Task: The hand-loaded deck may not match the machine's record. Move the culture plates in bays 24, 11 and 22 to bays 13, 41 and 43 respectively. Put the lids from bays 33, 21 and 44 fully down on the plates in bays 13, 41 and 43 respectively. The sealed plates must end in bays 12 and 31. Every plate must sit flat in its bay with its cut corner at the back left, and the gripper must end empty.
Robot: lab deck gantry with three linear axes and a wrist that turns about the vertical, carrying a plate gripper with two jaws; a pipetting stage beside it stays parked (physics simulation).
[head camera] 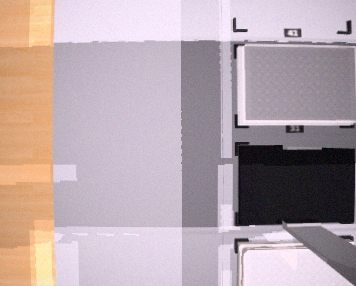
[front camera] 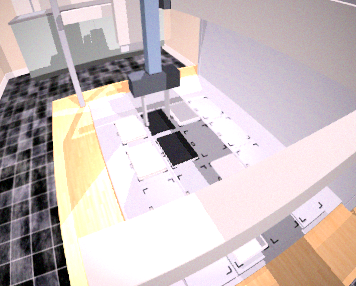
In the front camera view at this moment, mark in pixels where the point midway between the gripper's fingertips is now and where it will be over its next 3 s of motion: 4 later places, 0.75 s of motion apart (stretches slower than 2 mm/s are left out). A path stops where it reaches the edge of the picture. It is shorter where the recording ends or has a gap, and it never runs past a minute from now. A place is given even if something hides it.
The gripper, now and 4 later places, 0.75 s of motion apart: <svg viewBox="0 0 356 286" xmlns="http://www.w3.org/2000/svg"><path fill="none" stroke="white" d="M156 119L156 115L159 112L214 140L236 163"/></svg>
